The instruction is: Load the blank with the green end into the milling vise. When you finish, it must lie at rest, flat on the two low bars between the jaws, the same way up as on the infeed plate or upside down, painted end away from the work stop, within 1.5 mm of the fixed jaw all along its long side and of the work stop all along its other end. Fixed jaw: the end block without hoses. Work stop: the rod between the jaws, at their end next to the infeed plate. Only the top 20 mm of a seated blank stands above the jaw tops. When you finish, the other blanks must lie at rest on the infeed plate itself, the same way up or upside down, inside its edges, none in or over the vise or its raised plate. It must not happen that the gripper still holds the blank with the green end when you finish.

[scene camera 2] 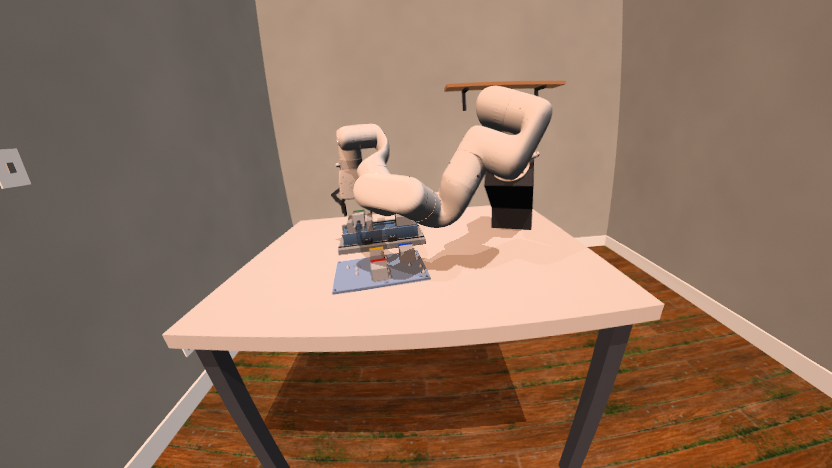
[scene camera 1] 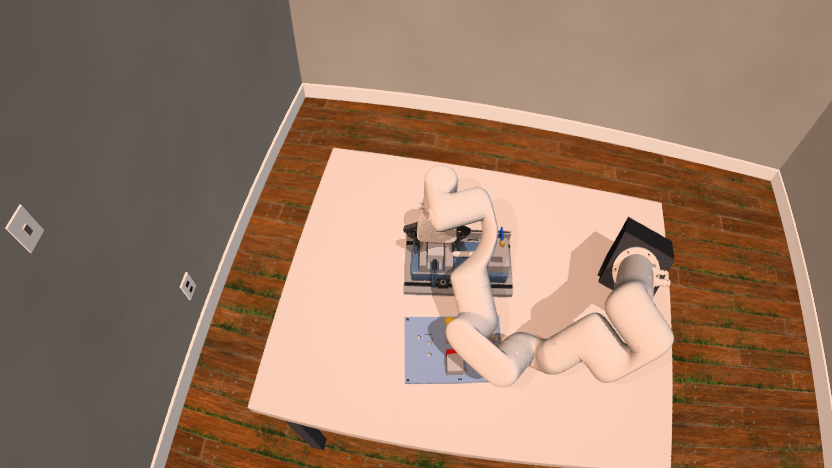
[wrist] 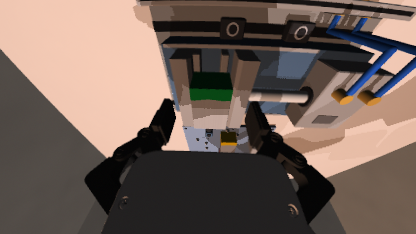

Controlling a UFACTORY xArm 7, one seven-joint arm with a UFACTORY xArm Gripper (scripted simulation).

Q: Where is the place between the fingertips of the gripper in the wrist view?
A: At 210,109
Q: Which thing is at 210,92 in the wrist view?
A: A green-ended blank.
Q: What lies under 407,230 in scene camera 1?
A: The gripper.
